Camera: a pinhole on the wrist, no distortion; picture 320 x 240 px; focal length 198.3 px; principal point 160.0 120.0 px. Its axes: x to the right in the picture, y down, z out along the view. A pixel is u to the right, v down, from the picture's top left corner.
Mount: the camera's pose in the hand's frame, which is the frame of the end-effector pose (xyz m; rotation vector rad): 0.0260 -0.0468 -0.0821 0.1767 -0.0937 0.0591
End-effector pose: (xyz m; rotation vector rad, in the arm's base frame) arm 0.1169 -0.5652 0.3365 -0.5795 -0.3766 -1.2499
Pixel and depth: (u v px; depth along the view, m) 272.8 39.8 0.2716
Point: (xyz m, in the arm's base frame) -0.0162 -0.6228 0.6126
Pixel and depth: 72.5 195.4 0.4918
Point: 0.1021 -0.1211 0.5182
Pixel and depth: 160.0 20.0 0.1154
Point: 0.0041 -0.5931 0.3898
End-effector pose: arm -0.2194 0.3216 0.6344 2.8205 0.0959 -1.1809
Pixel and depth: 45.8 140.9 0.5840
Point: -0.8150 0.3721 0.5611
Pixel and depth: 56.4 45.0 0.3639
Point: -0.5368 0.5487 0.5913
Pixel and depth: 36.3 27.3 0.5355
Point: -0.7508 0.6791 0.5969
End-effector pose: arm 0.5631 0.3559 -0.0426 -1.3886 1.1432 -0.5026
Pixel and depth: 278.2 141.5 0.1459
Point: 0.6831 0.2984 -0.0403
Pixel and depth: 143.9 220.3 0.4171
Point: 0.8142 0.6007 -0.1731
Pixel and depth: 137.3 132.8 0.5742
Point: 0.9682 0.6510 -0.0008
